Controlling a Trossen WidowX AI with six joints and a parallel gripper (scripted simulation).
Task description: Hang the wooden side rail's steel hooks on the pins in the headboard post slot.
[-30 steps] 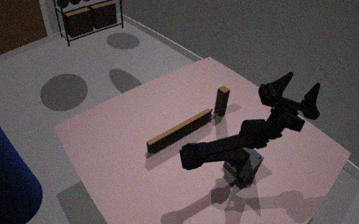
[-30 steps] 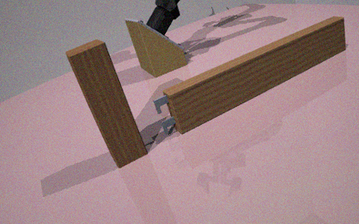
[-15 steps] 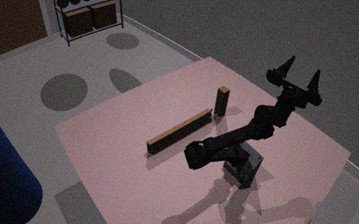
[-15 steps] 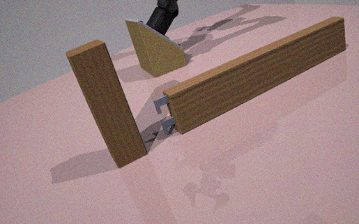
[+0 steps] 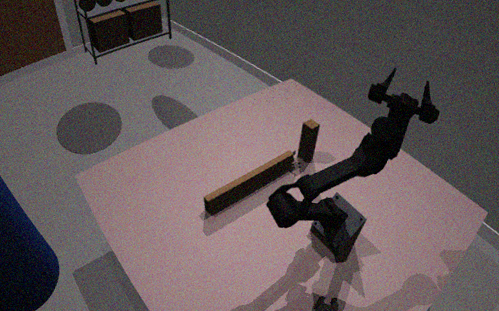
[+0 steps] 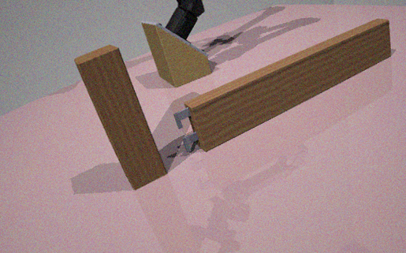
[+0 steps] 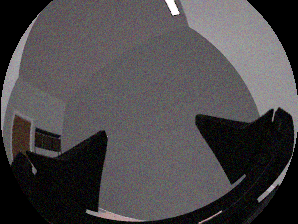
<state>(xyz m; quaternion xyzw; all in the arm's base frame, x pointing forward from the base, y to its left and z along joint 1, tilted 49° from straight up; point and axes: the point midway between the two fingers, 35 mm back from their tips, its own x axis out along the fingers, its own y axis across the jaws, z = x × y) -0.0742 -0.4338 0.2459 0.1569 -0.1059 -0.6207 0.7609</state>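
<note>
My gripper tip is 540 mm above the headboard post, 360 mm short of it and 90 mm to the left of it.
</note>
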